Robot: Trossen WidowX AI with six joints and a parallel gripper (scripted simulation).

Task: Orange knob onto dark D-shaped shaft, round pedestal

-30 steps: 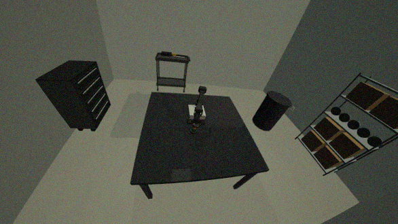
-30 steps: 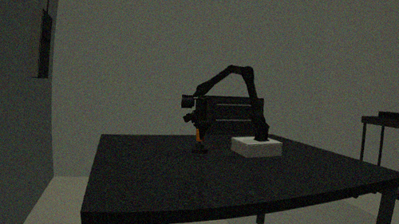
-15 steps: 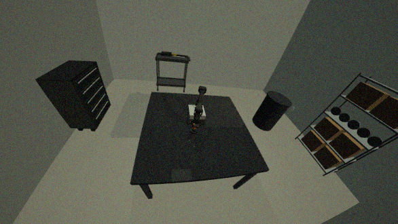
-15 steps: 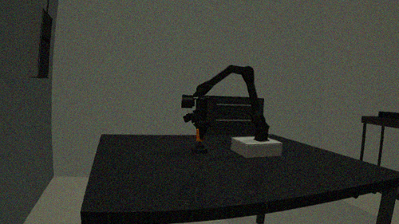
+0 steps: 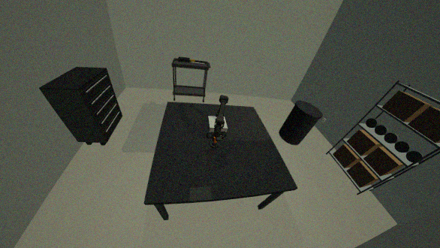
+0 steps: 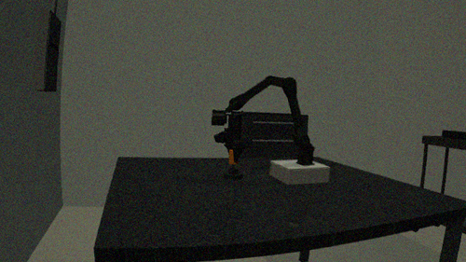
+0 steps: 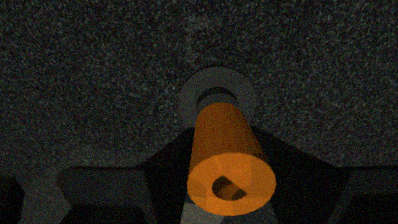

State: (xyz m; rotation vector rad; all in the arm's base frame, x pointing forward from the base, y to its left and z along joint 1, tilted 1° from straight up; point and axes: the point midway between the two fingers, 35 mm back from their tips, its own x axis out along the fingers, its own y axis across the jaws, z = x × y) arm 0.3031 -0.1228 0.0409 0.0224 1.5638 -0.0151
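Now: the orange knob 20 mm above my gripper tip. Also, from my gripper tip: round pedestal: 40 mm below.
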